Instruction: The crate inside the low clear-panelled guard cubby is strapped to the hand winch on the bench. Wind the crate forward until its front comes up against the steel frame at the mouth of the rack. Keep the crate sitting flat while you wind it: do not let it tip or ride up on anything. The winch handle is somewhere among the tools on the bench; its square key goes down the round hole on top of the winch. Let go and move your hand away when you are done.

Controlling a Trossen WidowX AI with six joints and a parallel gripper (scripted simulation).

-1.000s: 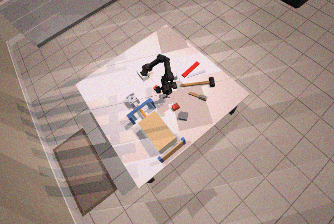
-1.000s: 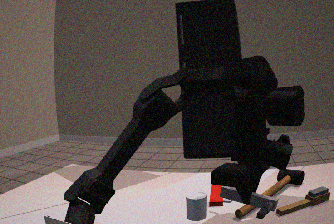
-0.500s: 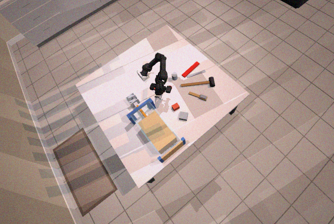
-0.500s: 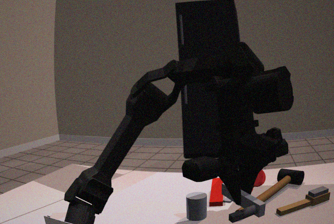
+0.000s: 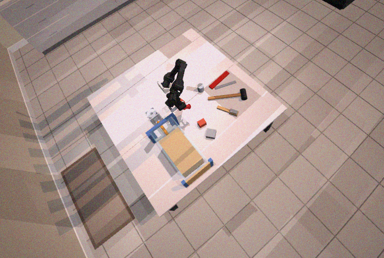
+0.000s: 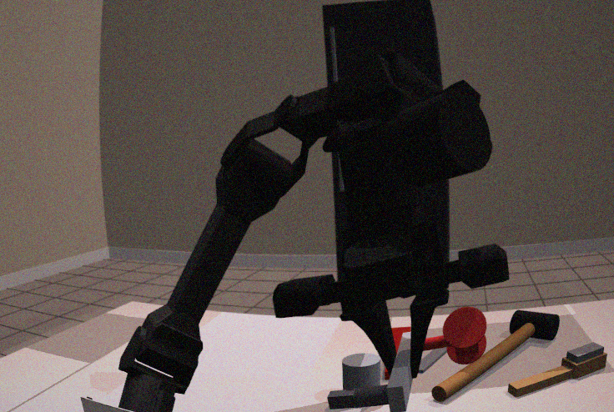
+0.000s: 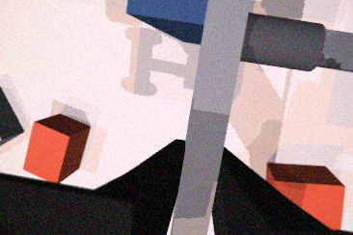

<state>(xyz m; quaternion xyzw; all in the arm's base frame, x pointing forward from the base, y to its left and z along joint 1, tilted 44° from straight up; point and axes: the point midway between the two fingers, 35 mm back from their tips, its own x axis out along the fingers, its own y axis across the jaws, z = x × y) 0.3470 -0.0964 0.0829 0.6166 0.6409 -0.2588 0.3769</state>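
Right now my gripper tip is 20 mm to the right of the winch handle and 10 mm below it. Round my gripper tip: clear-panelled cubby: 280 mm ahead, 140 mm to the right, 60 mm below; grey hand winch: 210 mm to the right, 140 mm below, 130 mm behind; red knob: 60 mm to the left, 30 mm ahead, 20 mm above.
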